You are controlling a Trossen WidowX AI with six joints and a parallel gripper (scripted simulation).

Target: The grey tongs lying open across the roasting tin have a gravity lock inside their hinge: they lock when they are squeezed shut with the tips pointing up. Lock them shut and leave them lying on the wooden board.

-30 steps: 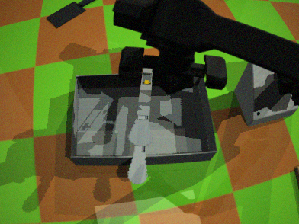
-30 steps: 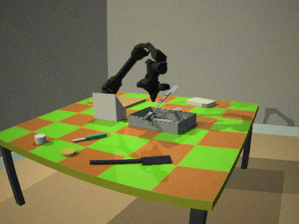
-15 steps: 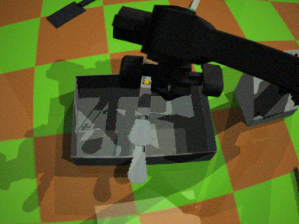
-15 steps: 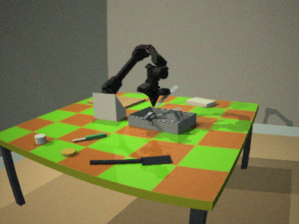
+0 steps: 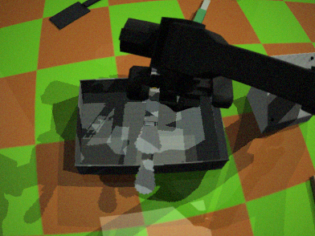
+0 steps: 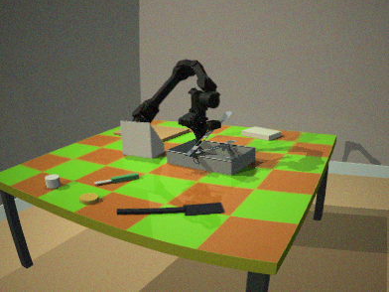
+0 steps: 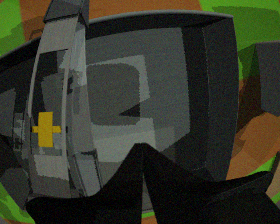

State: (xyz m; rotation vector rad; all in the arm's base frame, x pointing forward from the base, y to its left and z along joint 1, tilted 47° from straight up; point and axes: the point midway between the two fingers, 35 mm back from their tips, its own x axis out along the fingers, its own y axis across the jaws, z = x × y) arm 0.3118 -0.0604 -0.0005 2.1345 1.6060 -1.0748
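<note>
Right now the grey roasting tin is 50 mm ahead of my gripper tip, 10 mm to the right of it and 50 mm below it. From my gripper tip the other things lie so: black spatula (90 mm ahead, 490 mm to the right, 70 mm below); then yellow disc (220 mm behind, 520 mm to the right, 60 mm below); then pale flat board (180 mm ahead, 460 mm to the left, 60 mm below).
</note>
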